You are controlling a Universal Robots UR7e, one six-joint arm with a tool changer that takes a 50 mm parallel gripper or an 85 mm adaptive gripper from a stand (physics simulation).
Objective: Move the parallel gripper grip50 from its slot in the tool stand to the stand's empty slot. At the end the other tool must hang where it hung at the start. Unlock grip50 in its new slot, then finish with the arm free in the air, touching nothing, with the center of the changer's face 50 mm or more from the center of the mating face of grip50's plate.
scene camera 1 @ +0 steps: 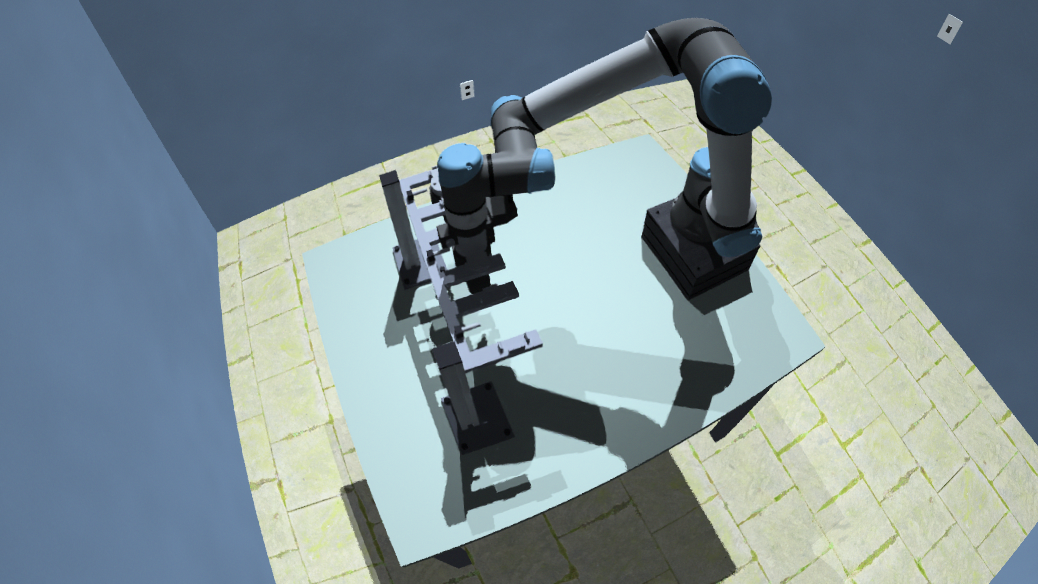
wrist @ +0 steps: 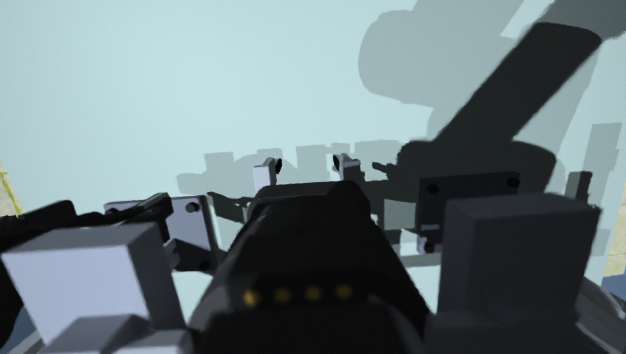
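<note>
The grip50 tool hangs upright in a middle slot of the tool stand, between two prongs. The arm's wrist is directly above its plate; the contact and lock state cannot be made out. In the wrist view, a row of gold contacts shows on its dark body, and its two fingertips stand apart with a gap between them, so my gripper is open and empty. The empty slot lies between a dark prong and a lighter end prong. The other tool hangs in the far slot, partly hidden.
Stand prongs rise close on both sides of the tool. The stand's near post stands on a dark foot plate. The arm's base is at the table's right side. Shadows cross the pale table.
</note>
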